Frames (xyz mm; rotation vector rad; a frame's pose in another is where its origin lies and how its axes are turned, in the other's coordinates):
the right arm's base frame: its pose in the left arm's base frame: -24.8 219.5 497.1 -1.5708 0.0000 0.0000
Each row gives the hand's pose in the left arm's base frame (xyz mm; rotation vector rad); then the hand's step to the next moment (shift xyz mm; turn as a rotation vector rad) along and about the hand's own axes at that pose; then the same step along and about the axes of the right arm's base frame.
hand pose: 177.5 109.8 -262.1 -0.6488 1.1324 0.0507
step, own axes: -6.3 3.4 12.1 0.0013 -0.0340 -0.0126
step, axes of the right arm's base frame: 5.9 -7.0 10.6 0.0023 -0.0110 -0.0345
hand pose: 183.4 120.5 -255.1 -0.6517 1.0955 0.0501
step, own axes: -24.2 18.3 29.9 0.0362 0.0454 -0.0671
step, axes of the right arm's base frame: 6.2 -20.5 36.8 -0.0528 0.0710 -0.0074
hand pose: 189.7 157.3 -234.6 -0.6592 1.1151 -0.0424
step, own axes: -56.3 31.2 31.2 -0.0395 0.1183 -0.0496
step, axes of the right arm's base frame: -8.6 -38.5 59.7 -0.0938 0.0416 0.0865
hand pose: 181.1 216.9 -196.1 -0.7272 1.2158 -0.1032
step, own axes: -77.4 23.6 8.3 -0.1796 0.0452 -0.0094
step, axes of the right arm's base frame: -28.7 -51.1 56.4 -0.0888 -0.1196 0.1105
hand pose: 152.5 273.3 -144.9 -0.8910 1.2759 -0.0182
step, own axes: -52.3 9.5 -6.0 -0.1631 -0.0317 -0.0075
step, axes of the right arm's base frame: -26.9 -36.9 27.9 -0.0470 -0.1510 0.0517
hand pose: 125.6 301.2 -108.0 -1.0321 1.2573 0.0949
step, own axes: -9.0 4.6 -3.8 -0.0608 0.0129 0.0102
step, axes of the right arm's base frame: -8.7 -4.8 4.2 -0.0222 -0.0411 0.0422
